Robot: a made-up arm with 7 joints. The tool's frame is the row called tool.
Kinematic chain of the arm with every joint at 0, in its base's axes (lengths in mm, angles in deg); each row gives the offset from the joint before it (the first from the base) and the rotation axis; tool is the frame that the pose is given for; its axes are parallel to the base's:
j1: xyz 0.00 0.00 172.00 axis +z
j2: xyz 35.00 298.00 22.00 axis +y
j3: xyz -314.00 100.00 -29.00 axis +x
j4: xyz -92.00 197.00 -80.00 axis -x
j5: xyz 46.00 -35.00 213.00 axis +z
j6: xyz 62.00 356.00 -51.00 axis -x
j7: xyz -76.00 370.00 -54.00 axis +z
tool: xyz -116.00 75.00 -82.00
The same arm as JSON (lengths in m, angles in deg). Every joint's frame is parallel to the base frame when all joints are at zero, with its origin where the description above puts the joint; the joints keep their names.
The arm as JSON. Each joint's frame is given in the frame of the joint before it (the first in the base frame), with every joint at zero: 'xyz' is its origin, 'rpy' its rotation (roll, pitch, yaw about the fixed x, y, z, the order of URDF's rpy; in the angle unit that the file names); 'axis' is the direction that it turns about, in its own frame. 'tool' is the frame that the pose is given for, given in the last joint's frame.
{
  "units": {
    "length": "m",
    "angle": "deg"
  },
  "joints": [
    {
      "name": "j1",
      "type": "revolute",
      "origin": {
        "xyz": [
          0.0,
          0.0,
          0.172
        ],
        "rpy": [
          0.0,
          0.0,
          0.0
        ]
      },
      "axis": [
        0.0,
        0.0,
        1.0
      ]
    },
    {
      "name": "j2",
      "type": "revolute",
      "origin": {
        "xyz": [
          0.035,
          0.298,
          0.022
        ],
        "rpy": [
          0.0,
          0.0,
          0.0
        ]
      },
      "axis": [
        0.0,
        1.0,
        0.0
      ]
    },
    {
      "name": "j3",
      "type": "revolute",
      "origin": {
        "xyz": [
          -0.314,
          0.1,
          -0.029
        ],
        "rpy": [
          0.0,
          0.0,
          0.0
        ]
      },
      "axis": [
        1.0,
        0.0,
        0.0
      ]
    },
    {
      "name": "j4",
      "type": "revolute",
      "origin": {
        "xyz": [
          -0.092,
          0.197,
          -0.08
        ],
        "rpy": [
          0.0,
          0.0,
          0.0
        ]
      },
      "axis": [
        -1.0,
        0.0,
        0.0
      ]
    },
    {
      "name": "j5",
      "type": "revolute",
      "origin": {
        "xyz": [
          0.046,
          -0.035,
          0.213
        ],
        "rpy": [
          0.0,
          0.0,
          0.0
        ]
      },
      "axis": [
        0.0,
        0.0,
        1.0
      ]
    },
    {
      "name": "j6",
      "type": "revolute",
      "origin": {
        "xyz": [
          0.062,
          0.356,
          -0.051
        ],
        "rpy": [
          0.0,
          0.0,
          0.0
        ]
      },
      "axis": [
        -1.0,
        0.0,
        0.0
      ]
    },
    {
      "name": "j7",
      "type": "revolute",
      "origin": {
        "xyz": [
          -0.076,
          0.37,
          -0.054
        ],
        "rpy": [
          0.0,
          0.0,
          0.0
        ]
      },
      "axis": [
        0.0,
        0.0,
        1.0
      ]
    }
  ],
  "tool": {
    "origin": {
      "xyz": [
        -0.116,
        0.075,
        -0.082
      ],
      "rpy": [
        0.0,
        0.0,
        0.0
      ]
    }
  }
}

